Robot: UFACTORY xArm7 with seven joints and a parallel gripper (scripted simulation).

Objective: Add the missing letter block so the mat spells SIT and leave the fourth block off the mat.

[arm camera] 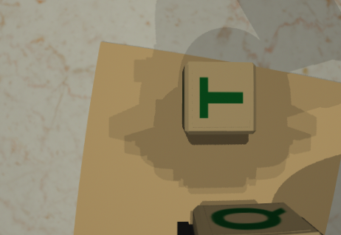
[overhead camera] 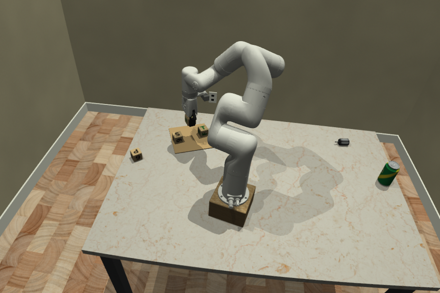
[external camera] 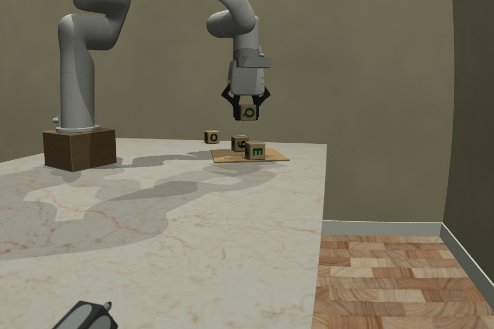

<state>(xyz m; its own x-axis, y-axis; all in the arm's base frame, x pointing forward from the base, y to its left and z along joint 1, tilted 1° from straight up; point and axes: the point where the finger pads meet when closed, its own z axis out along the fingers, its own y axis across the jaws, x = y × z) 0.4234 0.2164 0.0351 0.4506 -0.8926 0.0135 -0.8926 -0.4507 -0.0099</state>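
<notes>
The tan mat is 12 cm below my hand. Also, from my hand: T block (3 cm ahead, 6 cm to the right, 10 cm below); black object (2 cm ahead, 82 cm to the right, 10 cm below); green can (24 cm behind, 97 cm to the right, 6 cm below).
</notes>
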